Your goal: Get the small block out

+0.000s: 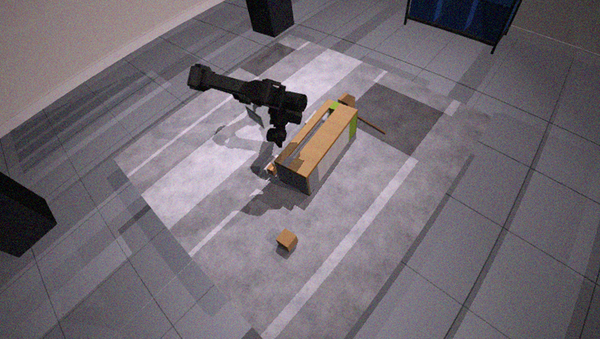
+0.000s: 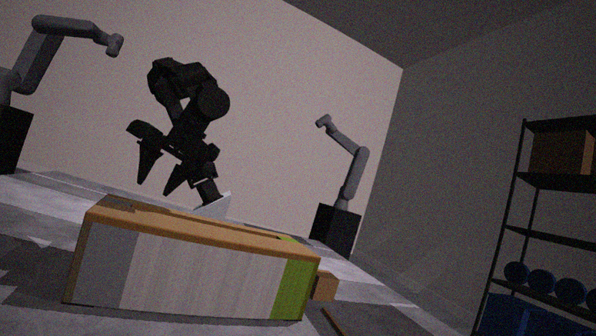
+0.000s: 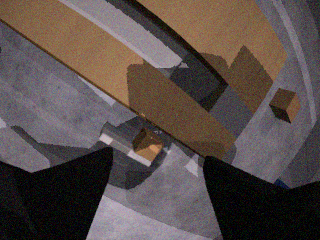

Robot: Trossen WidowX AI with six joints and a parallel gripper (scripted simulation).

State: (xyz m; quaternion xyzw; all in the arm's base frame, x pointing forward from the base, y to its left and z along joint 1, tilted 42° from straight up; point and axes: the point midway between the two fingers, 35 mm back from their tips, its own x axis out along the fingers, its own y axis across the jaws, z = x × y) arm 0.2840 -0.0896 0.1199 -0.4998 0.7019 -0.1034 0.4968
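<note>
Now: gripper tip 14 cm above the block, 5 cm to the left of it and 3 cm past it. Also, from my gripper tip: thin wooden stick 39 cm to the left, 16 cm ahead, 15 cm below; long box 12 cm to the left, 9 cm below, 3 cm ahead.
</note>
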